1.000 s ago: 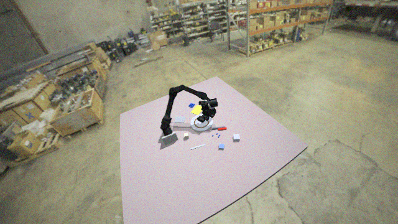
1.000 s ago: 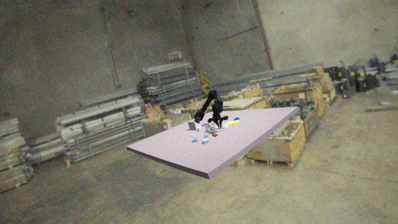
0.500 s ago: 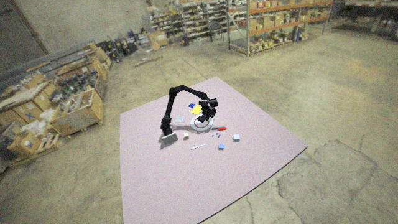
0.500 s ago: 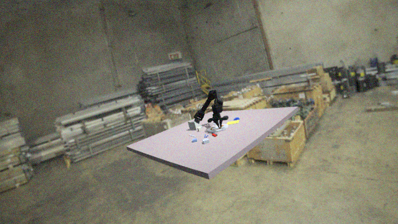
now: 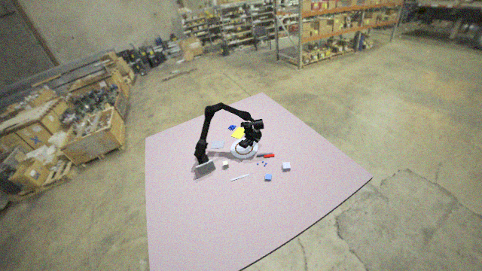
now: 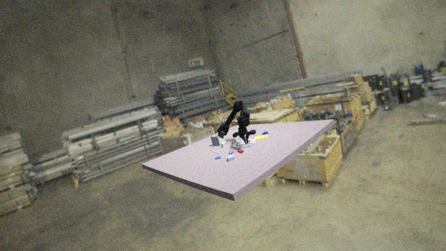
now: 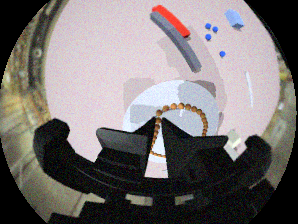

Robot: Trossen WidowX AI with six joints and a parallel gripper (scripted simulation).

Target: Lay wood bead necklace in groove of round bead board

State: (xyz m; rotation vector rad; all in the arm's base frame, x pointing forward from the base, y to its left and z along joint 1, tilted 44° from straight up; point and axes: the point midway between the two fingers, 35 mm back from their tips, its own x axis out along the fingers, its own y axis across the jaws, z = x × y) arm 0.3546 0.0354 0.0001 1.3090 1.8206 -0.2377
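Right now the yellow sheet is 3 cm behind my gripper tip, 19 cm to the left of it and 1 cm below it. Also, from my gripper tip: white stick: 16 cm behind, 21 cm to the right, 1 cm below; then cream cube: 22 cm behind, 8 cm to the right; then red-handled tool: 6 cm ahead, 13 cm to the right, 1 cm below.
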